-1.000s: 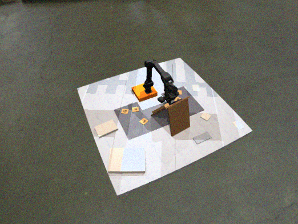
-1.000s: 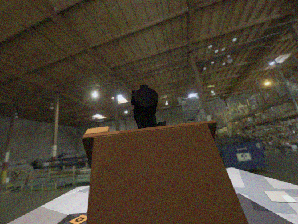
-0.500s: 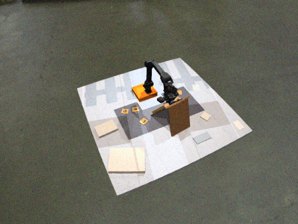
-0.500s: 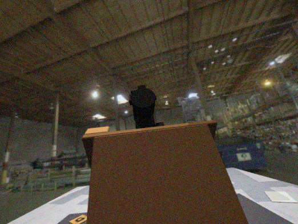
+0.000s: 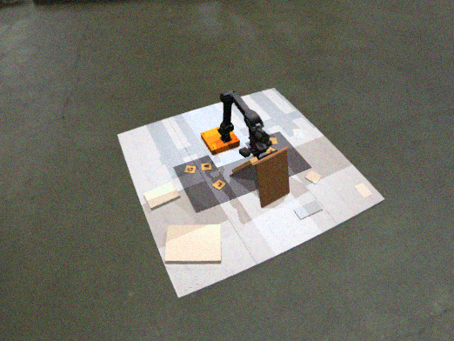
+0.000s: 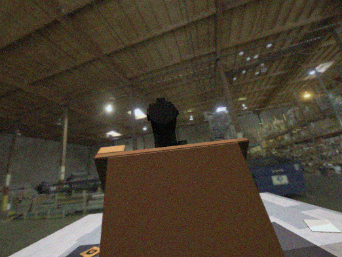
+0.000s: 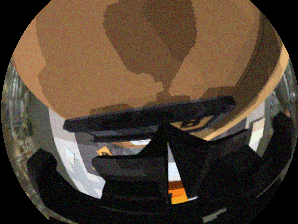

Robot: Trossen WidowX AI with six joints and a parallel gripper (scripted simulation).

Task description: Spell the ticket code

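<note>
My gripper tip is now 80 mm above the white ticket, 60 mm past it and 30 mm to the right of it. The rest, counted from my gripper tip: dark mat (160 mm below, 150 mm behind, 30 mm to the right); then grey plate (340 mm ahead, 160 mm below, 140 mm to the left).
</note>
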